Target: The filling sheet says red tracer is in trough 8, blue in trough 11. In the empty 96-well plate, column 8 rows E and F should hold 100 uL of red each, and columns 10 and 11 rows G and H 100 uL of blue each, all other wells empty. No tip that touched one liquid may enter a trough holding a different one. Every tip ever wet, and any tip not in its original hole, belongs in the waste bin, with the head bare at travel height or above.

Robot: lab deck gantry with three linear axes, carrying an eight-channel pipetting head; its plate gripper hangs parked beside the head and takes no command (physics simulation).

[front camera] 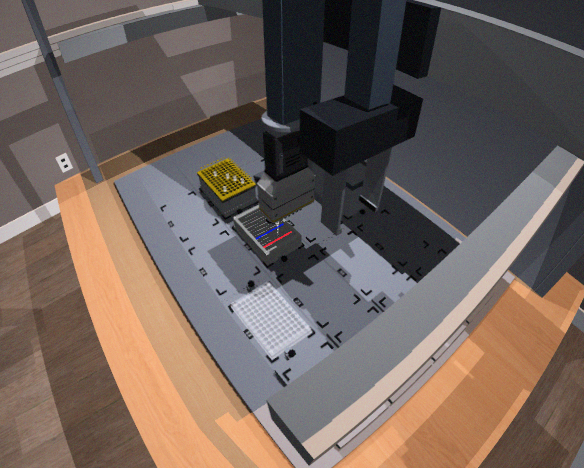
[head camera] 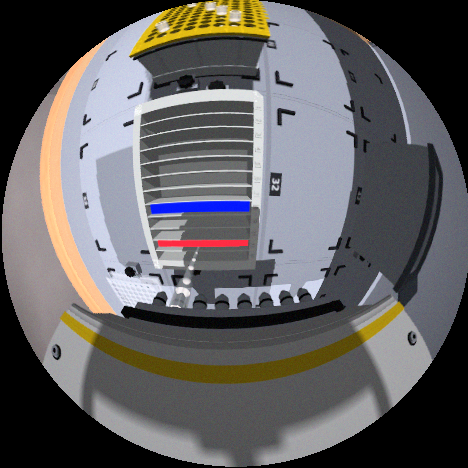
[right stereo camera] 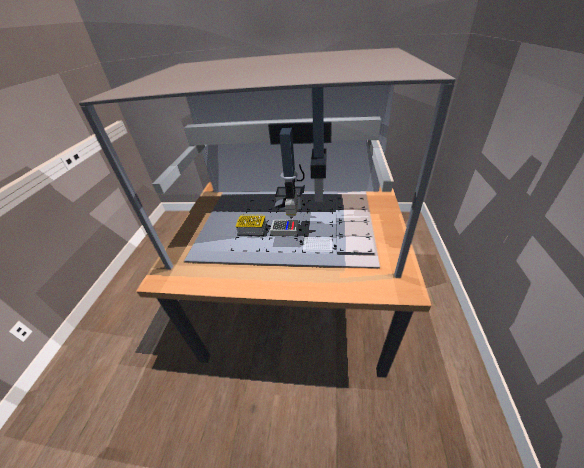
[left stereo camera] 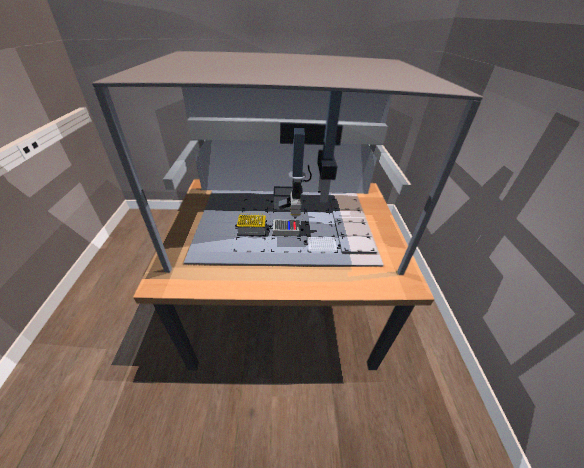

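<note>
The pipetting head [front camera: 286, 195] [head camera: 225, 375] [left stereo camera: 296, 205] [right stereo camera: 291, 206] is low over the trough block [front camera: 282, 254] [head camera: 137, 150]. One pale tip [front camera: 278, 227] [head camera: 189, 272] is on its second nozzle from the left in the head view; the others look bare. The tip's end overlaps the red liquid [head camera: 215, 243]; contact cannot be told. Red is one trough from the plate-side end. Blue liquid [head camera: 220, 206] is nearer the tip rack, two empty troughs between. The plate [front camera: 272, 320] [left stereo camera: 322, 244] shows no colour. The plate gripper [front camera: 352, 217] hangs parked, fingers apart, empty.
The yellow tip rack [front camera: 239, 191] [head camera: 150, 45] holds several scattered tips beyond the trough block. The waste bin [head camera: 439, 200] [left stereo camera: 283, 188] is behind the head, partly hidden in the left stereo view. Dark knobs stand beside the plate and trough block.
</note>
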